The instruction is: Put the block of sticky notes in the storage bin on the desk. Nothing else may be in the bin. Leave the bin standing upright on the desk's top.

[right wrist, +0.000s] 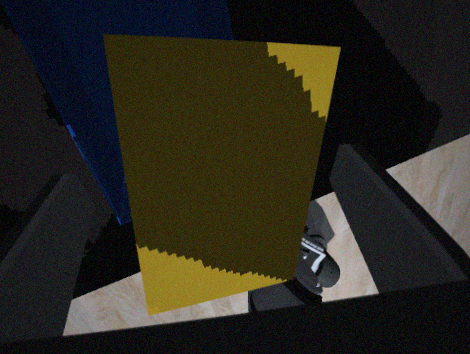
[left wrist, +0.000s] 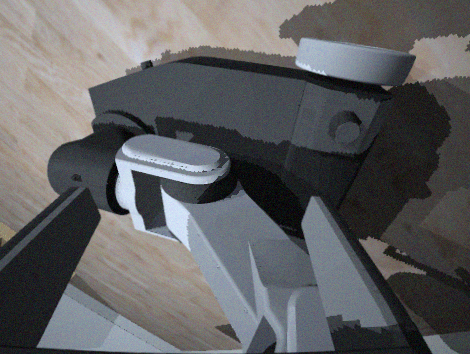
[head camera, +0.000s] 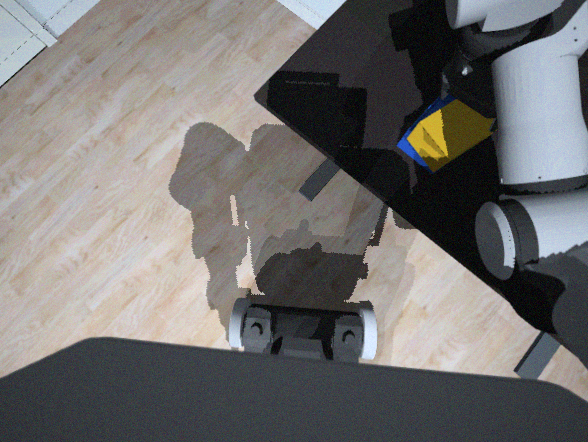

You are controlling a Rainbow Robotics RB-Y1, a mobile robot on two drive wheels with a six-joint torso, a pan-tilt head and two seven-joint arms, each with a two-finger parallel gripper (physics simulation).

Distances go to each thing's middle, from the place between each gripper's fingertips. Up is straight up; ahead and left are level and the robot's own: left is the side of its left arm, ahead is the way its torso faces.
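My left hand is 24 cm below the blue storage bin (head camera: 404,144), 70 cm short of it and 50 cm to the left of it.
My right hand is now 3 cm short of the bin, 1 cm to the left of it and 11 cm above it.
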